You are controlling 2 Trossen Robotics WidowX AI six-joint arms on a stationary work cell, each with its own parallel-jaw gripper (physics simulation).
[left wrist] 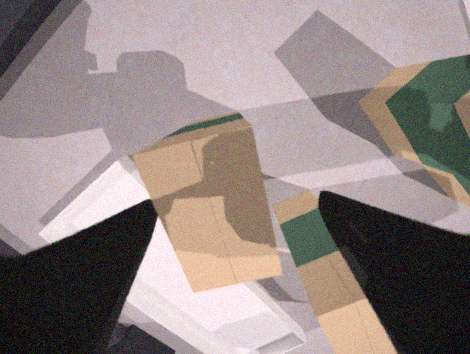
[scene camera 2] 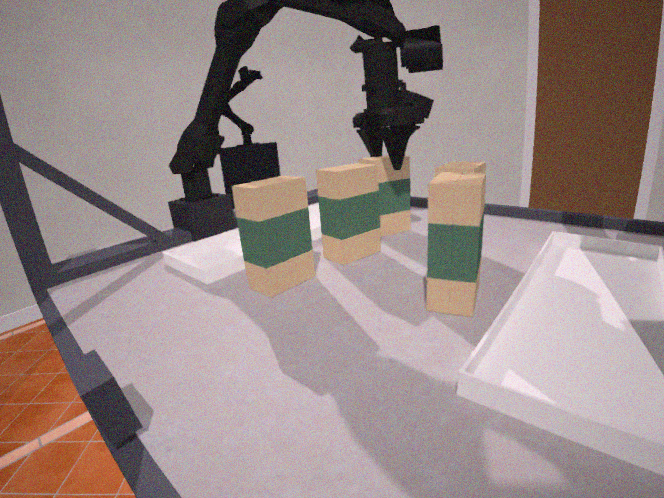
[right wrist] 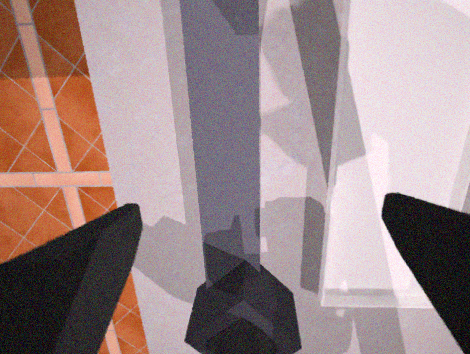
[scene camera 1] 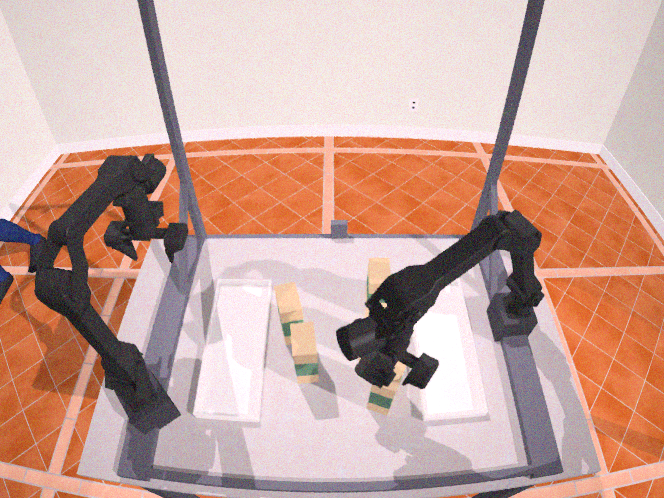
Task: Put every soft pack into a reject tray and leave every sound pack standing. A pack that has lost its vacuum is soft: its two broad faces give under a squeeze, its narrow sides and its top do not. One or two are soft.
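Frame: origin at the left arm's base, x ahead, y left, z up, level; metres.
Seen in the pictures: left gripper, fingertip midpoint: point(left wrist: 238, 202) point(scene camera 2: 387, 167) point(scene camera 1: 384, 373); right gripper, fingertip midpoint: point(right wrist: 261, 209) point(scene camera 1: 154, 260); left arm's base, link origin: point(scene camera 2: 198, 198) point(scene camera 1: 516, 307); right arm's base, link origin: point(right wrist: 242, 344) point(scene camera 1: 140, 395).
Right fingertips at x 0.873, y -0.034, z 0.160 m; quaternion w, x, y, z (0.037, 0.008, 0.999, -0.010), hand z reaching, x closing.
Offsets run from my right fingertips to a thing's top centre.
Five tan packs with green bands stand upright. Two {dx -0.301, dy +0.023, dz -0.100 m} point(scene camera 1: 289, 304) {dx -0.338, dy +0.132, dz -0.100 m} point(scene camera 1: 304, 343) point(scene camera 2: 455, 241) are left of centre in scene camera 1. The back right pack {dx -0.515, dy -0.053, dz -0.100 m} point(scene camera 1: 378, 268) point(scene camera 2: 273, 235), the middle right pack {dx -0.495, dy +0.081, dz -0.100 m} point(scene camera 2: 348, 214) point(left wrist: 320, 260) and the front right pack {dx -0.513, dy +0.216, dz -0.100 m} point(scene camera 1: 380, 400) point(scene camera 2: 395, 198) point(left wrist: 215, 210) form a row; my left arm mostly hides the middle one in scene camera 1. My left gripper point(scene camera 1: 399, 368) point(scene camera 2: 386, 161) point(left wrist: 238, 202) is open, its fingertips near the front right pack's top. My right gripper point(scene camera 1: 153, 250) point(right wrist: 261, 209) is open and empty, far left of the packs.
A white tray {dx -0.160, dy +0.074, dz -0.218 m} point(scene camera 1: 265, 343) point(scene camera 2: 514, 399) point(right wrist: 375, 301) lies left of the packs in scene camera 1. Another white tray point(scene camera 1: 455, 417) point(scene camera 2: 185, 270) lies at the right, beside the row. Dark frame rails edge the table, and two posts rise at its back corners.
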